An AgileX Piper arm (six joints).
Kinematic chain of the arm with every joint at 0, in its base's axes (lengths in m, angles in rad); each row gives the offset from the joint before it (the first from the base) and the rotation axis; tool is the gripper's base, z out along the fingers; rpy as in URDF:
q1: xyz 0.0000 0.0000 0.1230 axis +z
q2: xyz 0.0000 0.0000 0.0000 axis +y
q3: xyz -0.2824 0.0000 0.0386 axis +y
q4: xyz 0.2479 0.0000 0.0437 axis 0.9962 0 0.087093
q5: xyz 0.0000 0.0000 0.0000 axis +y
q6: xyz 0.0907 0.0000 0.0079 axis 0.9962 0 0.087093
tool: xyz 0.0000 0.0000 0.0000 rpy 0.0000 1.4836 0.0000
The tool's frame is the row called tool.
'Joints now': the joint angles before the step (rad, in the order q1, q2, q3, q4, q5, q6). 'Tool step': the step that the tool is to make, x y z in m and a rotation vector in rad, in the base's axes. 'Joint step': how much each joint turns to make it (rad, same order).
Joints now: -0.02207, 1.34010, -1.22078, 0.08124, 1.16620, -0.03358
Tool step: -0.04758, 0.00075, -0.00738, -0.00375, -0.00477, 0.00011
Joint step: 0.00002, -0.17112, 0.16625, -0.00365, 0.00002, 0.00002
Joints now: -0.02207, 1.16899, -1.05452, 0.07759, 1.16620, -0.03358
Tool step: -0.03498, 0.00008, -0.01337, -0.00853, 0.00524, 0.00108
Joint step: 0.00002, -0.12846, 0.13358, -0.00833, 0.00000, -0.00088
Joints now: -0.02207, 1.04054, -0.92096, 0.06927, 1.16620, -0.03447
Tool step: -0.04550, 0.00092, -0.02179, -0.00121, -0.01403, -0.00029
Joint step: 0.00001, -0.18508, 0.17556, -0.00090, -0.00455, 0.00002
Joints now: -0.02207, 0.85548, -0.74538, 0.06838, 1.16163, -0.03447
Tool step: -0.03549, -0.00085, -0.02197, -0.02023, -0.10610, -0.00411
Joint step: -0.00007, -0.19620, 0.16034, -0.01782, -0.07078, -0.00009
